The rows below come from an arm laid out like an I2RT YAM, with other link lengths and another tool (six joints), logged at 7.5 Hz.
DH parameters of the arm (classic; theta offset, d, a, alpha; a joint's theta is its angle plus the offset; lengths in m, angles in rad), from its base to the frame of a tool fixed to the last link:
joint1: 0 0.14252 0.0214 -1.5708
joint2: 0 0 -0.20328 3.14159
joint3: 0.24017 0 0.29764 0
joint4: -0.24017 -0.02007 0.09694 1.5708
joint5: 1.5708 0 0 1.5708
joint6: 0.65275 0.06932 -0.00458 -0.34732
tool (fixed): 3.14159 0.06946 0 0
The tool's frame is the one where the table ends.
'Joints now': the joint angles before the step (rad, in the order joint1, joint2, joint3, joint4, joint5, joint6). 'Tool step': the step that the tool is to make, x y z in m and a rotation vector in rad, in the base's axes. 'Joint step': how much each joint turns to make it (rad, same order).
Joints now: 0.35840, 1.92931, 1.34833, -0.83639, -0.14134, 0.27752
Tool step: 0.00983, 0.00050, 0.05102, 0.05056, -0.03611, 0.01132
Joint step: -0.01945, -0.06979, 0.08202, -0.10451, -0.04005, -0.02440
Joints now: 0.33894, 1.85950, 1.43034, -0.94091, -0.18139, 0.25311
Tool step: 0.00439, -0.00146, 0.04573, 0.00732, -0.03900, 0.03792
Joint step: -0.00687, -0.03931, 0.10489, -0.11330, -0.00382, -0.04578
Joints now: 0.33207, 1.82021, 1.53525, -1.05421, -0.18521, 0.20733
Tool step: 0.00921, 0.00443, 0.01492, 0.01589, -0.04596, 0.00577
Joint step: 0.00268, -0.00268, 0.03965, 0.00574, -0.00076, -0.00305
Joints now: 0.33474, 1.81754, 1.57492, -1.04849, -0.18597, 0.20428
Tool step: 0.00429, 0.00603, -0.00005, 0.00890, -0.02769, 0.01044
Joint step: 0.01031, 0.00191, -0.00306, 0.03398, 0.00077, -0.00038
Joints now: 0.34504, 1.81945, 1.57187, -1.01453, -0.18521, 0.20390
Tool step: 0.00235, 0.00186, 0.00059, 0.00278, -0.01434, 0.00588
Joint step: 0.00268, 0.00040, 0.00003, 0.01411, 0.00115, -0.00381
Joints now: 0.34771, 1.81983, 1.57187, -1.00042, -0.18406, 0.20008
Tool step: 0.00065, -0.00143, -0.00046, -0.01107, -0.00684, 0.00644
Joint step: -0.00037, -0.00001, 0.00000, 0.00075, 0.00992, -0.01067
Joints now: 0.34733, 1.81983, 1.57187, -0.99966, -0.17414, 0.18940
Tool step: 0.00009, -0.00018, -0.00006, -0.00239, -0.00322, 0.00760
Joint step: 0.00000, 0.00003, 0.00002, 0.00077, 0.00075, -0.00840
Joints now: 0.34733, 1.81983, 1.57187, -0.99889, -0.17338, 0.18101
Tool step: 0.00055, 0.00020, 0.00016, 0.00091, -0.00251, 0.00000
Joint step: 0.00000, 0.00001, 0.00001, 0.00267, 0.00000, 0.00000
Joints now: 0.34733, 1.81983, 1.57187, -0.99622, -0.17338, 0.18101
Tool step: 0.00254, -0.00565, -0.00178, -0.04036, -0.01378, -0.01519
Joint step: -0.00076, 0.00002, 0.00001, -0.00076, 0.04502, 0.00001
